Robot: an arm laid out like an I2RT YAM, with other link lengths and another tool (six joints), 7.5 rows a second.
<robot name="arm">
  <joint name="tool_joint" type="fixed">
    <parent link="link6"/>
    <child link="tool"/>
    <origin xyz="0.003 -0.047 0.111" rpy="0 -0.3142 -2.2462"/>
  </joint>
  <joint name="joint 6" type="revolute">
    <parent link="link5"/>
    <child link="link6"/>
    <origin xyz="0.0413 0 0.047" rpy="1.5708 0 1.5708"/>
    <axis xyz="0 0 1"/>
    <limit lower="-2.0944" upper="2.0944"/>
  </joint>
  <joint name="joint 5" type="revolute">
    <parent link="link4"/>
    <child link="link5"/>
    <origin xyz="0.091 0.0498 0.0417" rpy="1.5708 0 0"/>
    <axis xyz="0 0 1"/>
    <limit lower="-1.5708" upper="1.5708"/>
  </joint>
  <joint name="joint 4" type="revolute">
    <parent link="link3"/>
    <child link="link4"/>
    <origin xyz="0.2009 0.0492 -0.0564"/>
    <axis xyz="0 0 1"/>
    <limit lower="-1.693" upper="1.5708"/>
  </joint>
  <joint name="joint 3" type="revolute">
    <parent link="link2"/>
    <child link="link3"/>
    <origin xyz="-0.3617 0 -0.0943" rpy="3.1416 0 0"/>
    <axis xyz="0 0 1"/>
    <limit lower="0" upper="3.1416"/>
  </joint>
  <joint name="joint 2" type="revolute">
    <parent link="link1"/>
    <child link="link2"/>
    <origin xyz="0.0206 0.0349 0.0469" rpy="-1.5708 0 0"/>
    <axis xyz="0 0 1"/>
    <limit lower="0" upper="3.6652"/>
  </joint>
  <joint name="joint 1" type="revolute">
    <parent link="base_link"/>
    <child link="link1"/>
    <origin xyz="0 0 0.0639"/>
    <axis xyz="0 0 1"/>
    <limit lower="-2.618" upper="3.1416"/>
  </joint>
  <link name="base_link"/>
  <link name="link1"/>
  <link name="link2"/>
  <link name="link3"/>
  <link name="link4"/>
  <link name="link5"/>
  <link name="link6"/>
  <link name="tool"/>
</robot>
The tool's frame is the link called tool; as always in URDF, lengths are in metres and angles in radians.
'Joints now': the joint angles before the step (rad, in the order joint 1, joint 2, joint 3, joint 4, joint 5, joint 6). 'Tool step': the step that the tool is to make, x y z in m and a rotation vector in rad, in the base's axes. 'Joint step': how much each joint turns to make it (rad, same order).
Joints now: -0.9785 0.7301 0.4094 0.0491 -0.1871 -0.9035
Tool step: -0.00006 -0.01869 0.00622 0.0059 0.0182 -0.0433
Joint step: -0.0661 0.0689 0.0338 0.0168 -0.0185 -0.0185
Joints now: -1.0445 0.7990 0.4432 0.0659 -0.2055 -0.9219
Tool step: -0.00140 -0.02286 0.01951 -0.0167 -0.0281 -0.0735
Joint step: -0.0262 0.0569 0.0444 0.0461 0.0411 0.0289
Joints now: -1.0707 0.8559 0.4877 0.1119 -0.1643 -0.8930
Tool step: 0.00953 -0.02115 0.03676 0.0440 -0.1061 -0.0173
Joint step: 0.0061 0.0720 0.1162 -0.0120 -0.0045 0.1181
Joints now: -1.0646 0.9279 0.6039 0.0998 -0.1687 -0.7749
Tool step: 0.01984 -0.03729 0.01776 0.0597 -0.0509 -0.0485
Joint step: 0.0490 0.1271 0.0985 0.0151 0.0780 0.0953
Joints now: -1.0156 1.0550 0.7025 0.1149 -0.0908 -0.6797
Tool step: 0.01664 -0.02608 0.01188 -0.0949 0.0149 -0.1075
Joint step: 0.1025 0.0800 -0.0030 0.1533 0.2190 -0.0228
